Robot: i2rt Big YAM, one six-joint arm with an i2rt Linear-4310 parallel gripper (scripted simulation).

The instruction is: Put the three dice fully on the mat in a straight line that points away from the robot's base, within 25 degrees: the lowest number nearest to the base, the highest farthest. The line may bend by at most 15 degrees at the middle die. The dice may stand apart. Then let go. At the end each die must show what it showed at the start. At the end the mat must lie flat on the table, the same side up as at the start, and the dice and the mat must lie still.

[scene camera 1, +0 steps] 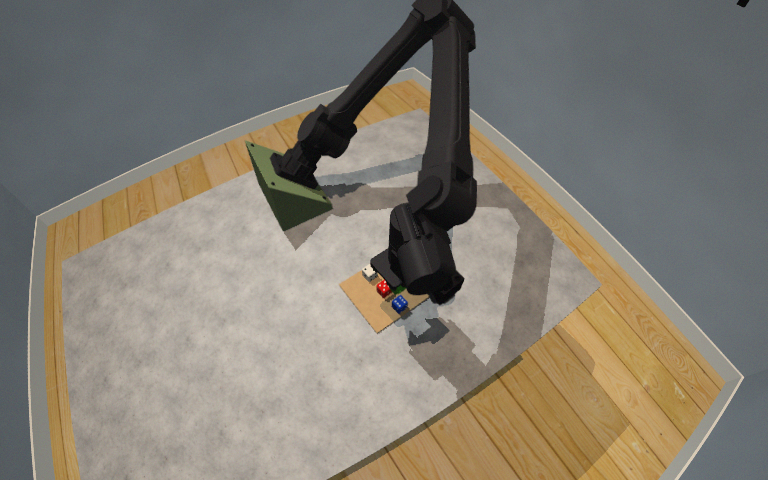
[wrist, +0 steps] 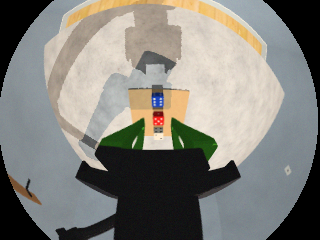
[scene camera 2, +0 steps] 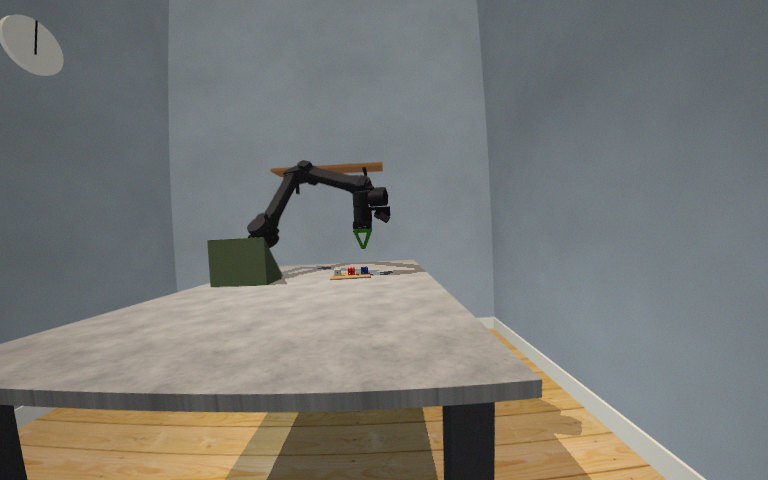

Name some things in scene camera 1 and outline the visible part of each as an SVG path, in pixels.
The gripper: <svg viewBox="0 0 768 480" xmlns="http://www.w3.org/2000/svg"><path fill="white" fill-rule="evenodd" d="M389 240L389 248L370 260L370 266L383 277L386 284L391 288L390 290L397 295L406 289L406 285L390 269L391 250L395 252L398 250L391 245Z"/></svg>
A tan mat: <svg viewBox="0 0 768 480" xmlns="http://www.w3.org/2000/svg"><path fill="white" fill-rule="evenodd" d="M339 284L376 333L379 333L429 298L428 294L411 295L407 292L407 289L397 295L394 295L392 292L383 298L376 291L376 286L384 279L377 273L377 277L368 282L362 275L362 270ZM402 295L408 301L408 306L398 314L391 307L392 300Z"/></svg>
